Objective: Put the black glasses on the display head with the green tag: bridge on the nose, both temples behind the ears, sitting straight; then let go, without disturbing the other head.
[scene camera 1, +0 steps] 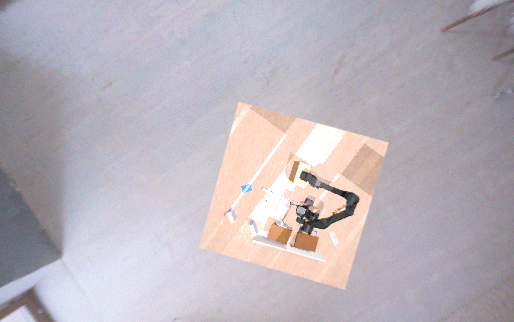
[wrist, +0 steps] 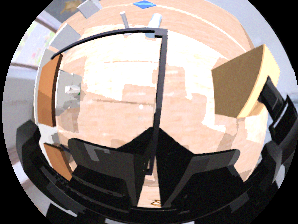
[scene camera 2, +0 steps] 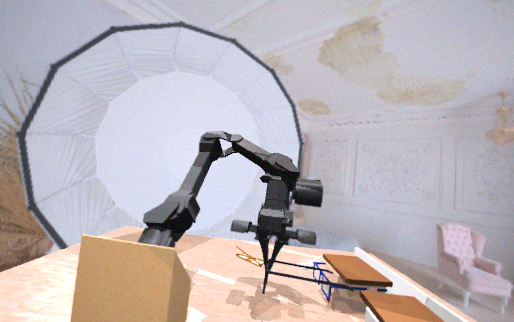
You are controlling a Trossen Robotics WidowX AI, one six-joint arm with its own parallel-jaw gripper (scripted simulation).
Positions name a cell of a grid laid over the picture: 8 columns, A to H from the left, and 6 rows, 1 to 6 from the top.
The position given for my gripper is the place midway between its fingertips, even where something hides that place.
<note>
In view: my gripper (scene camera 2: E6).
My gripper shows as well in the wrist view (wrist: E4).
</note>
